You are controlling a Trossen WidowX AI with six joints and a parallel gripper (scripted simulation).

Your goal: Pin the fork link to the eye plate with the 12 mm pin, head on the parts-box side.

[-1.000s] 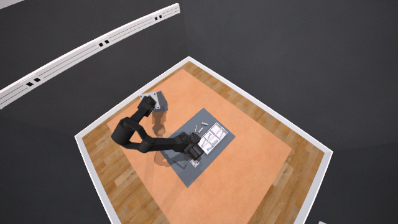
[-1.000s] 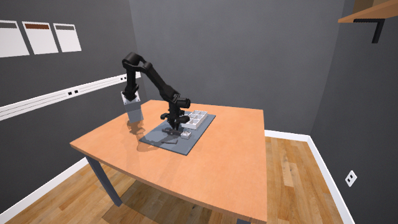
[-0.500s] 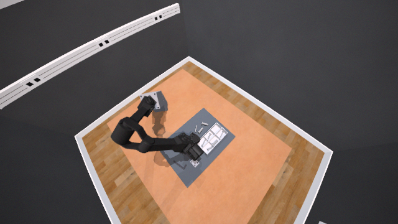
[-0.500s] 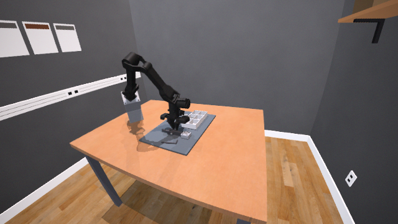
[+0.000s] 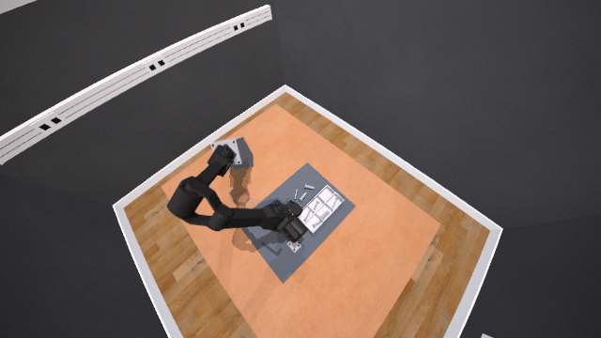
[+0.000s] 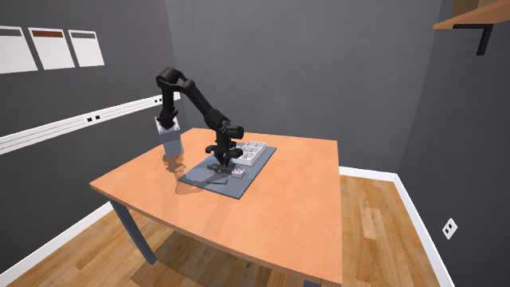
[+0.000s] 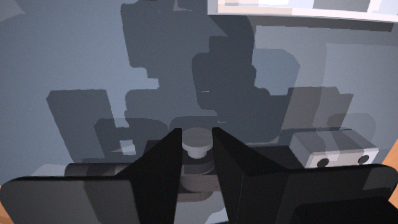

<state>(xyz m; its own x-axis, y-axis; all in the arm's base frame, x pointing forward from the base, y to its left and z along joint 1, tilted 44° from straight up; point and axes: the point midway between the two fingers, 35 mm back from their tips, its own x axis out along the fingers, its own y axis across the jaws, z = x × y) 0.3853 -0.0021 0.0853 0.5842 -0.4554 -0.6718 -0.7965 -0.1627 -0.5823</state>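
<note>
My hand is 30 mm to the left of the dark flat bar, 30 mm above it and 10 mm short of it. From my hand the other things lie so: dark fork link (30 mm to the right, 30 mm below, 30 mm behind); then light grey eye plate (90 mm ahead, 40 mm to the right, 30 mm below); then grey mat (70 mm to the left, 50 mm below, 10 mm ahead).
</note>
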